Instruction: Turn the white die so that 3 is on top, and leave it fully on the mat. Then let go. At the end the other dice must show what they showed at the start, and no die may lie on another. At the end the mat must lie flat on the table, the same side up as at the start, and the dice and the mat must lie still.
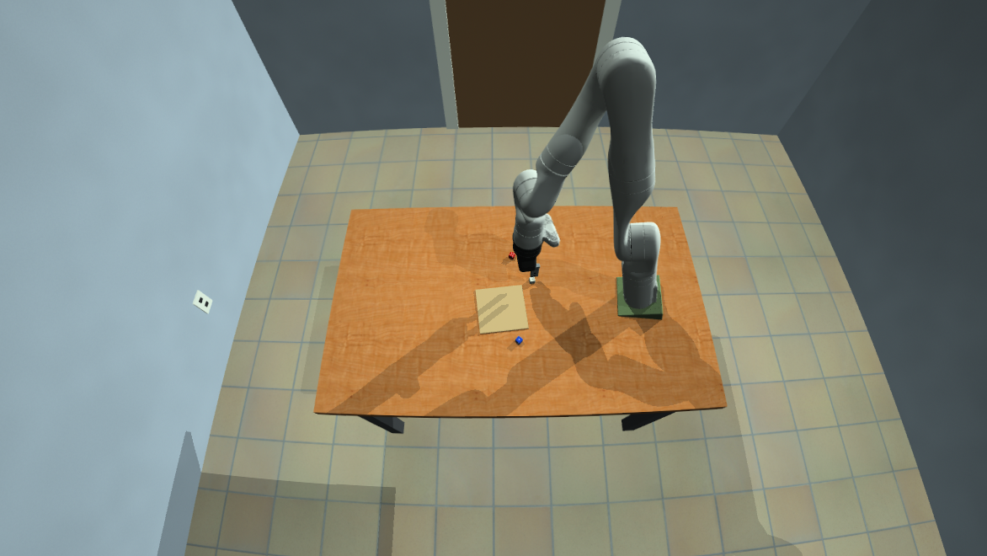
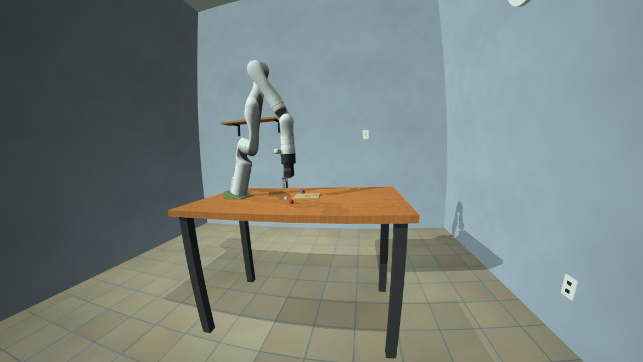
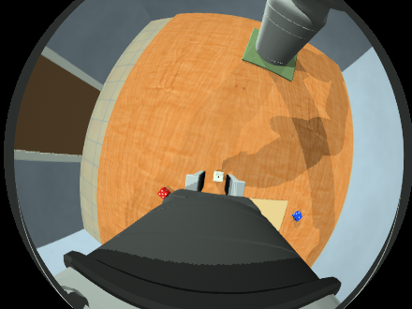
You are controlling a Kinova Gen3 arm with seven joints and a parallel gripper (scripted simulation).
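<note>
Right now my hand is 70 mm above the white die. The rest, counted from my hand: blue die (200 mm to the left, 70 mm below, 40 mm ahead); then red die (80 mm to the right, 70 mm below, 60 mm ahead); then tan mat (100 mm to the left, 90 mm ahead, 80 mm below).
</note>
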